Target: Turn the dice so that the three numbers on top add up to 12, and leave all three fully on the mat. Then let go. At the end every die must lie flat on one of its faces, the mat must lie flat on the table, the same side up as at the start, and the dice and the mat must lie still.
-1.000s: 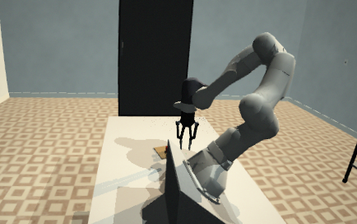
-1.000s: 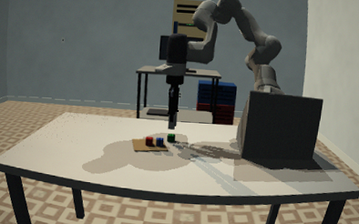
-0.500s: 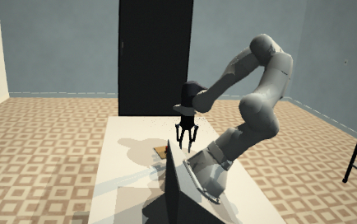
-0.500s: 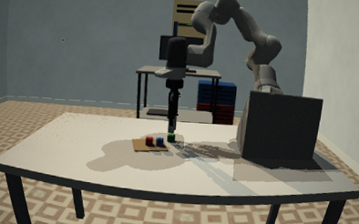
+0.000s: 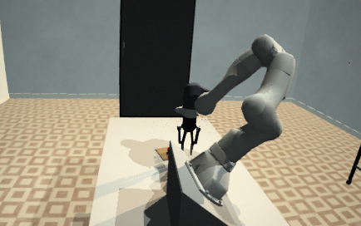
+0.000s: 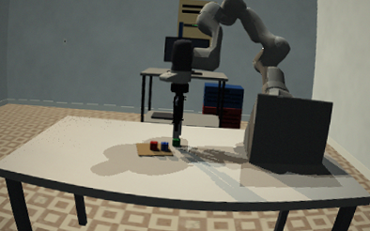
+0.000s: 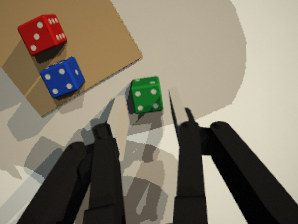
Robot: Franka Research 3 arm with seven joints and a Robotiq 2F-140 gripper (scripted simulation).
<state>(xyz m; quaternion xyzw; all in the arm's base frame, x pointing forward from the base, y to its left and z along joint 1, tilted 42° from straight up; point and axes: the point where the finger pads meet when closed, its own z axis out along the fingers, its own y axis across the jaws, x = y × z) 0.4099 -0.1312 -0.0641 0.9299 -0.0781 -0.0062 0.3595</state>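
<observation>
My gripper is now 60 mm above the green die. Also, from my hand: blue die 50 mm ahead, 80 mm to the left, 50 mm below; red die 90 mm ahead, 80 mm to the left, 50 mm below; tan mat 90 mm ahead, 80 mm to the left, 70 mm below.
</observation>
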